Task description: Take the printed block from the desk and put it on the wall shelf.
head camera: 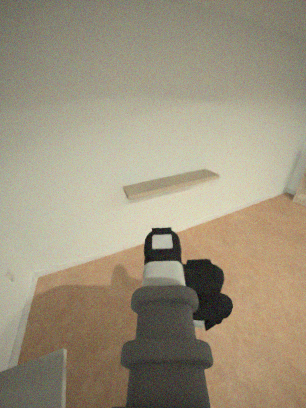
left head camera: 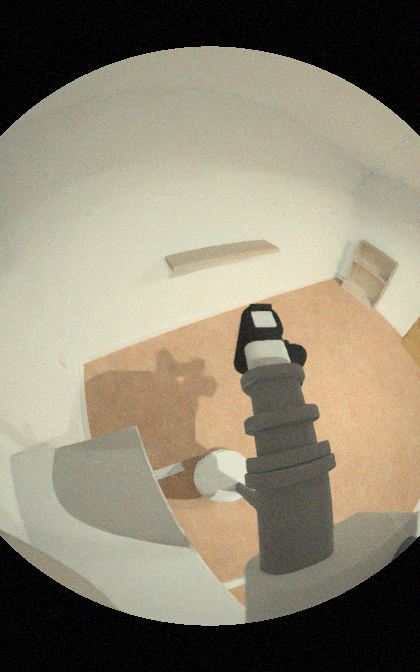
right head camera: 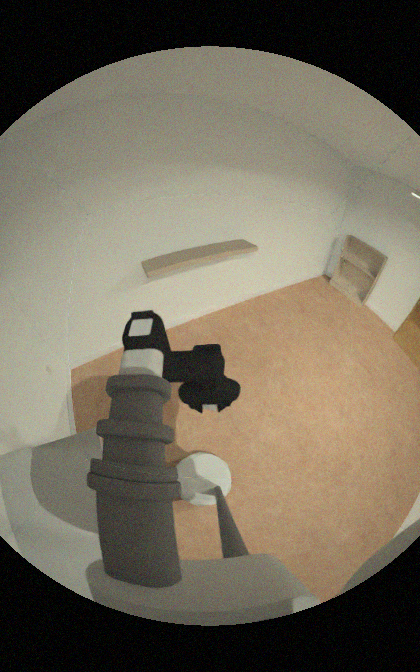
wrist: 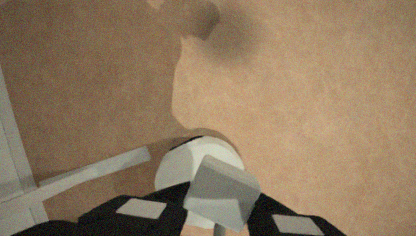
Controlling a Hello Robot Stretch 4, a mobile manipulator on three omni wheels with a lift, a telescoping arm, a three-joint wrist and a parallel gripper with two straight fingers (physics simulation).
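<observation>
A grey printed block (wrist: pixel 222 187) (head camera: pixel 199 324) (right head camera: pixel 210 407) is between the two black fingers of my gripper (wrist: pixel 218 201) (right head camera: pixel 210 405), tilted in the wrist view. The gripper is shut on it and holds it in the air above the floor. The wall shelf (head camera: pixel 170 185) (left head camera: pixel 220 256) (right head camera: pixel 200 258) is a long, light wooden board on the wall beyond the arm, apart from the gripper. The desk (head camera: pixel 35 382) (left head camera: pixel 100 480) (right head camera: pixel 65 475) is grey and shows at the lower left. In the left head view the arm hides the block.
A small wooden shelf unit (left head camera: pixel 356 294) (right head camera: pixel 345 291) stands by the right-hand wall near the corner. A brown wooden thing (left head camera: pixel 414 342) (right head camera: pixel 411 332) shows at the right edge. A white round part (left head camera: pixel 217 475) (right head camera: pixel 210 472) (wrist: pixel 218 148) lies low beneath the arm, near the desk.
</observation>
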